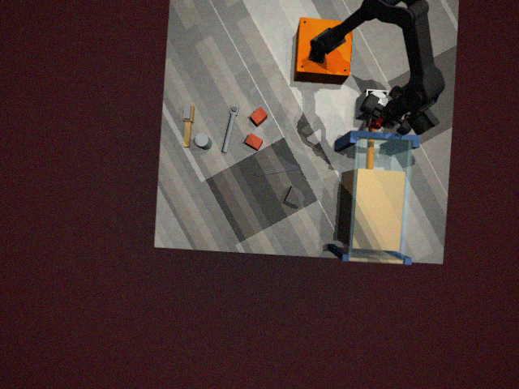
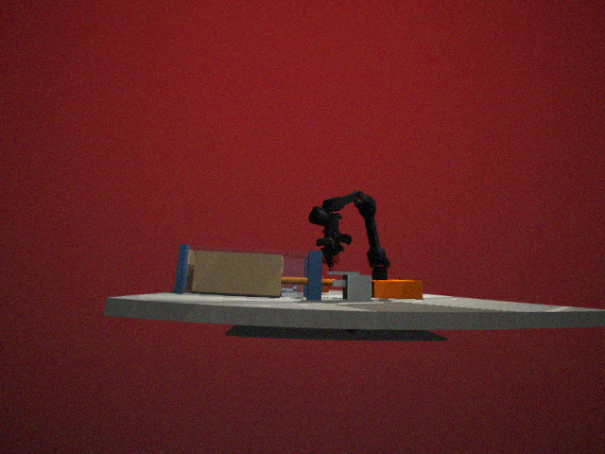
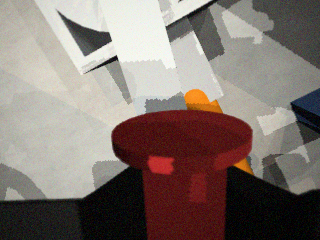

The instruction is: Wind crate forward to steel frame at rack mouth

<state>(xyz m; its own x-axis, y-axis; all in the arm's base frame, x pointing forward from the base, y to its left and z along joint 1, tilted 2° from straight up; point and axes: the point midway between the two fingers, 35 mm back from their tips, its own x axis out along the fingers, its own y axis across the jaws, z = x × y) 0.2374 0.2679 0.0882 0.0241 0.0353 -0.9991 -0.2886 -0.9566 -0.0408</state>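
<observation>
The blue frame is 6 cm ahead of my gripper tip, 3 cm to the left of it and 1 cm below it. Also, from my gripper tip: grey crank handle (4 cm behind, 1 cm below); then winch (11 cm behind, 1 cm to the right, 8 cm below); then red knob (2 cm above).
</observation>
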